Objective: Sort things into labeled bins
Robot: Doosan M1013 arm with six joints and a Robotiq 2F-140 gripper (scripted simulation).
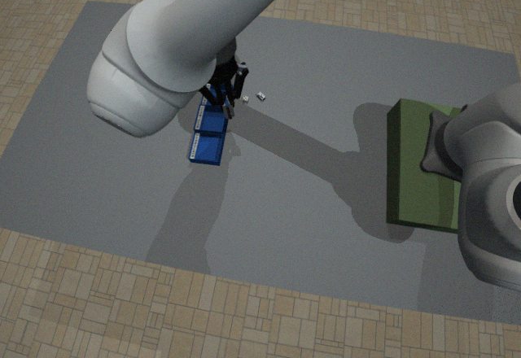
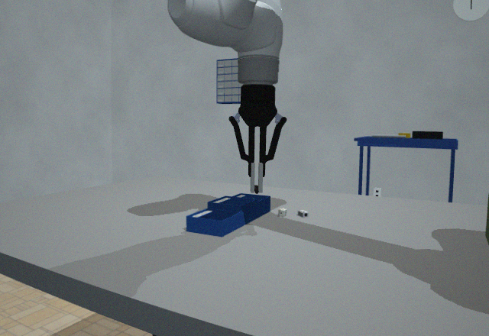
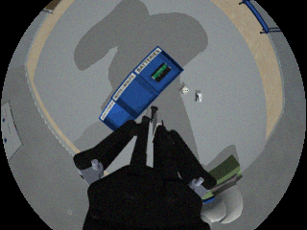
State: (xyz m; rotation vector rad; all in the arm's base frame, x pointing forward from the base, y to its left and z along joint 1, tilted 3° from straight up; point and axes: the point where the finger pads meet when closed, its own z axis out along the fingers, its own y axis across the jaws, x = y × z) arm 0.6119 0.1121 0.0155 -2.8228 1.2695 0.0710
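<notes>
My hand is 10 mm past the white piece, 100 mm to the left of it and 100 mm above it. From my hand the other things lie so: black thing: 30 mm below; then green thing: 70 mm ahead, 60 mm to the right, 70 mm below.
</notes>
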